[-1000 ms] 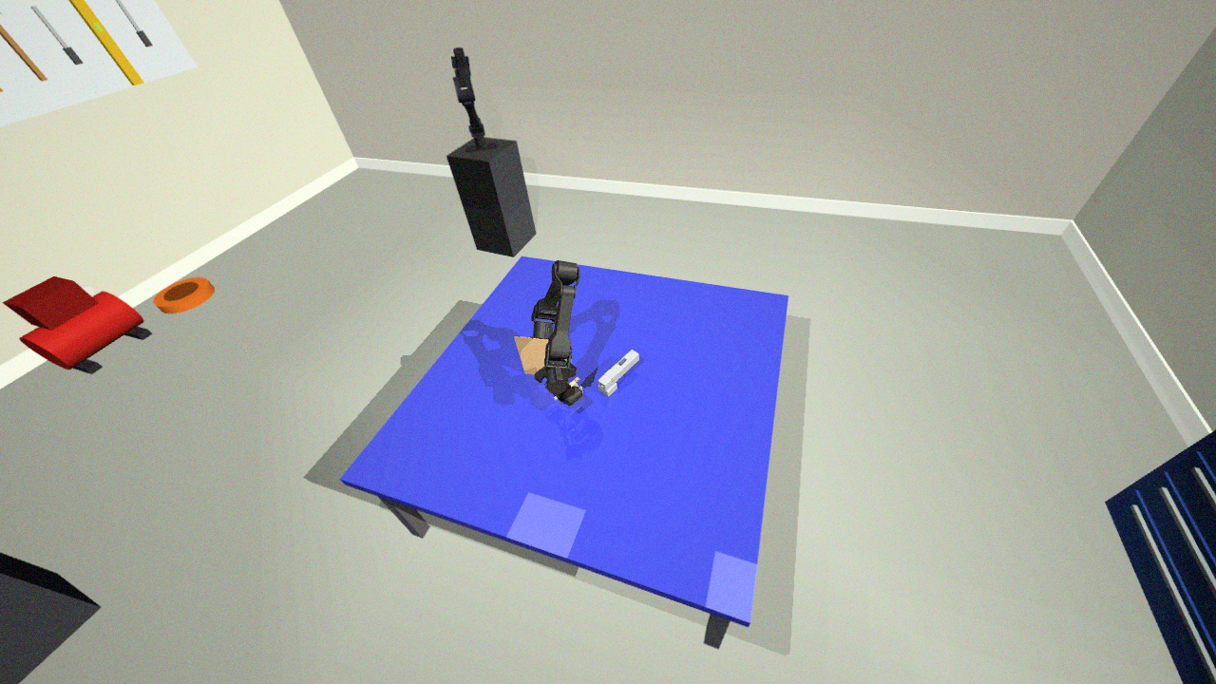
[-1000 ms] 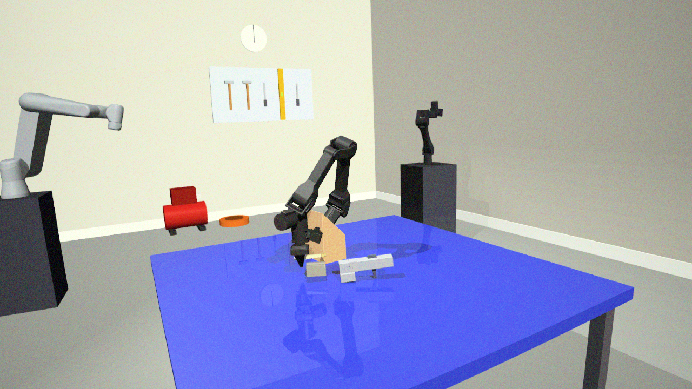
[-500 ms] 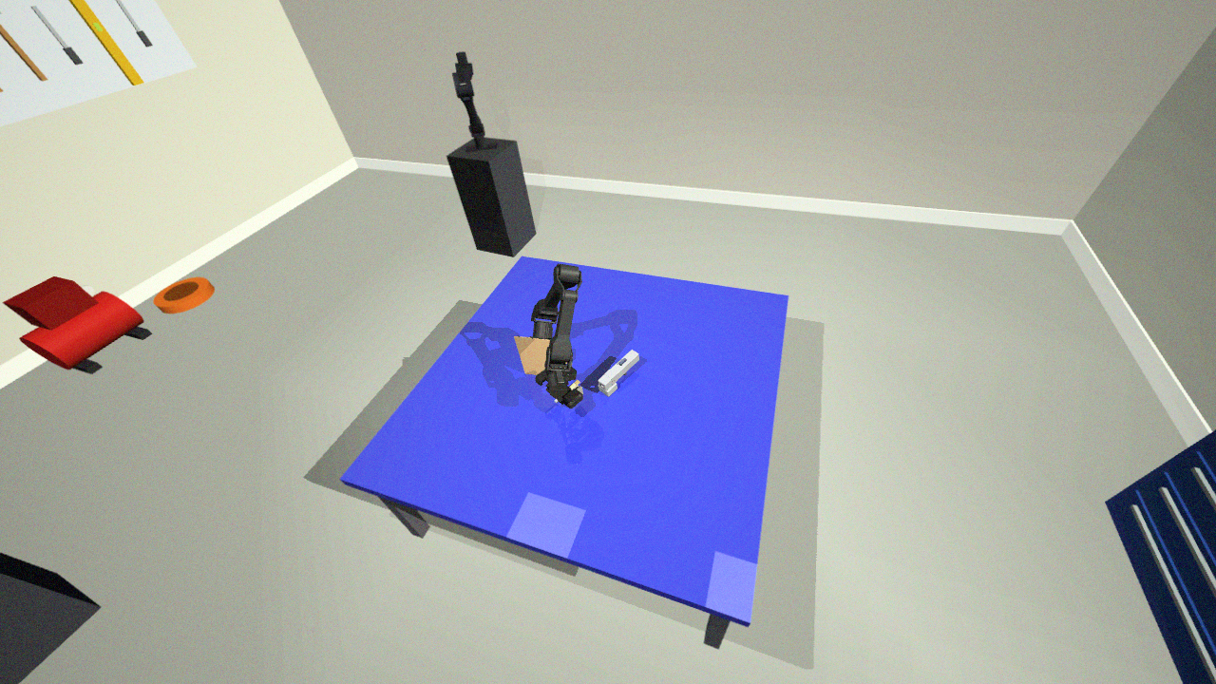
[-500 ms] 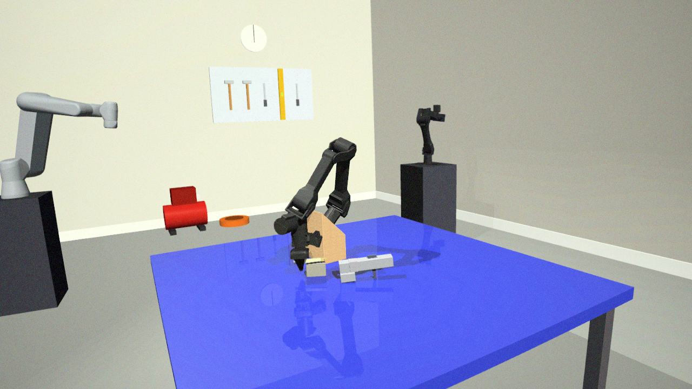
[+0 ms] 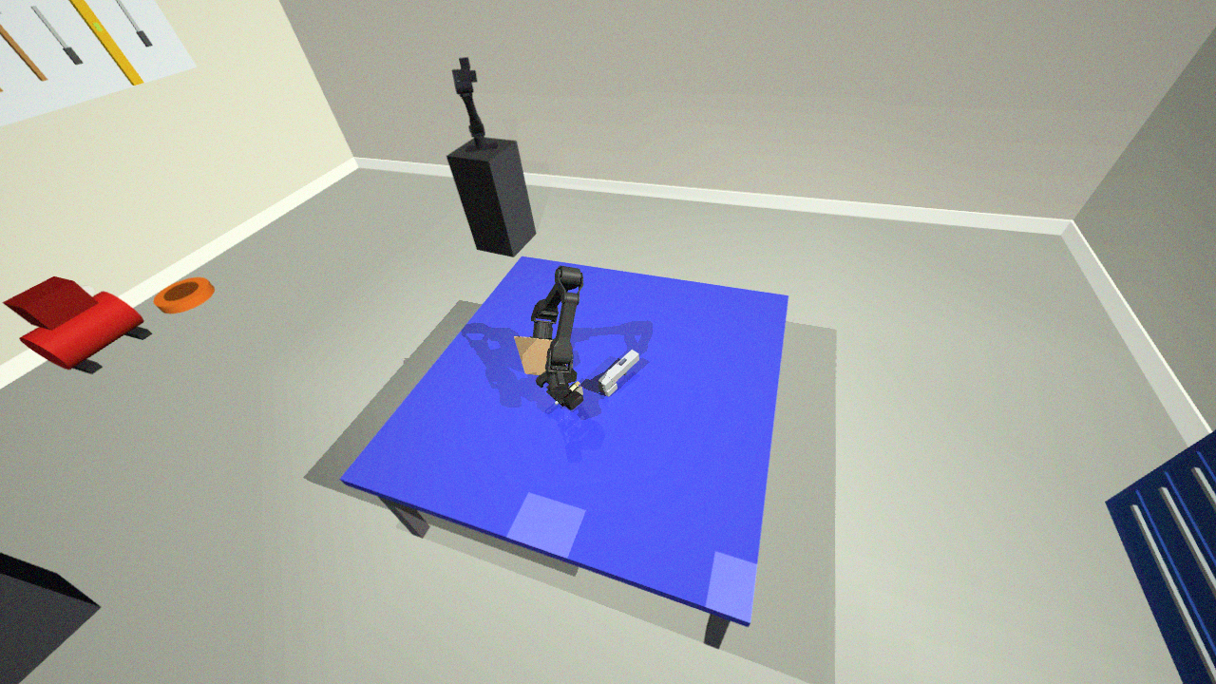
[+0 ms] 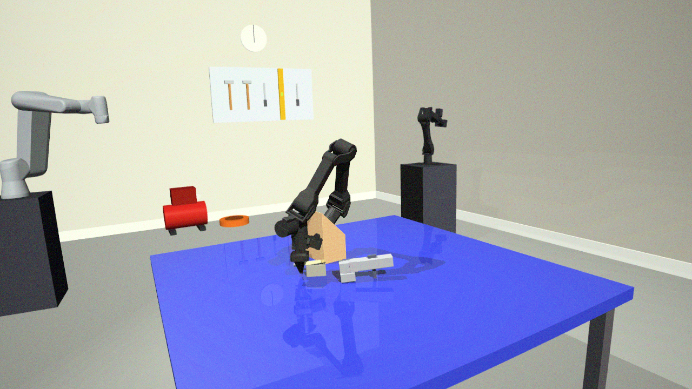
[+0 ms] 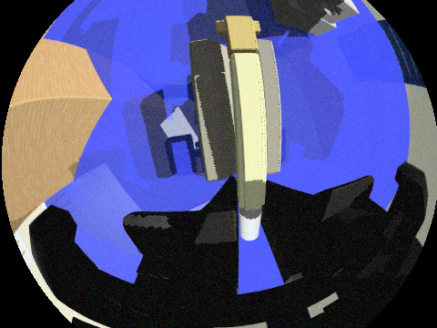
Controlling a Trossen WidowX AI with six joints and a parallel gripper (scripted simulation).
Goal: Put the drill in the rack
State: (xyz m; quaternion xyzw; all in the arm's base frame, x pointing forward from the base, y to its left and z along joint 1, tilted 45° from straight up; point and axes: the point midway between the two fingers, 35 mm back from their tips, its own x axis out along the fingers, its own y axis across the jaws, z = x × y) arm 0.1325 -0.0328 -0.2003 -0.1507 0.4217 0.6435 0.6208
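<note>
My gripper tip is now 4 cm to the right of the drill, 4 cm below it and 1 cm short of it. The rest, counted from my gripper tip: small dark key (21 cm to the left, 15 cm ahead, 4 cm above); then grey housing (18 cm to the left, 14 cm ahead, 4 cm above).
</note>
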